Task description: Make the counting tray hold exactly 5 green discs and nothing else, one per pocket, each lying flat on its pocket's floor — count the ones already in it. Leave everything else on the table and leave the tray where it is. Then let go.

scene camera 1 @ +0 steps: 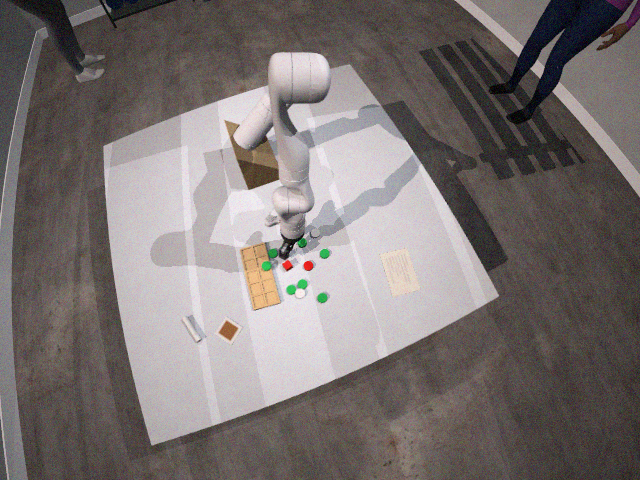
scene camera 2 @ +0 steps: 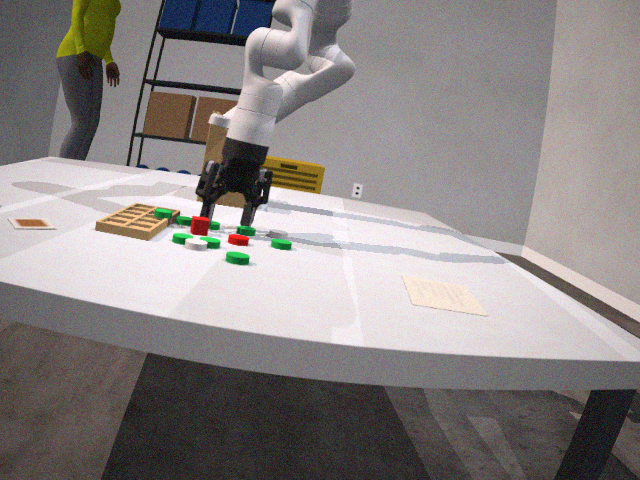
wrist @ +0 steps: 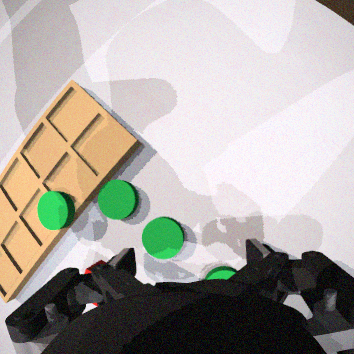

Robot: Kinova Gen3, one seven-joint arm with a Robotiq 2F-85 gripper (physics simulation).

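Note:
The wooden counting tray [scene camera 1: 264, 298] [scene camera 2: 123, 230] [wrist: 107, 145] has two rows of pockets. One green disc [scene camera 1: 266, 266] [scene camera 2: 163, 212] [wrist: 54, 210] sits high on it, over a pocket and its outer wall. Pockets seen in the wrist view hold no disc lying on their floors. A green disc [scene camera 1: 273, 253] [scene camera 2: 183, 220] [wrist: 118, 199] lies beside the tray. Another green disc [scene camera 2: 213, 225] [wrist: 163, 237] shows near the fingers, and a third [scene camera 1: 301, 242] [scene camera 2: 246, 230] [wrist: 221, 273] is partly hidden in the wrist view. My gripper [scene camera 1: 284, 253] [scene camera 2: 227, 219] [wrist: 189, 256] is open and empty, low above the table.
A red cube [scene camera 1: 287, 265] [scene camera 2: 200, 225], red disc [scene camera 1: 308, 265] [scene camera 2: 238, 239], white disc [scene camera 1: 299, 293] [scene camera 2: 195, 243] and pale disc [scene camera 1: 314, 233] [scene camera 2: 277, 234] lie among several more green discs. A paper sheet [scene camera 1: 399, 272] [scene camera 2: 443, 295], framed brown square [scene camera 1: 228, 330] and white roll [scene camera 1: 191, 329] lie farther out.

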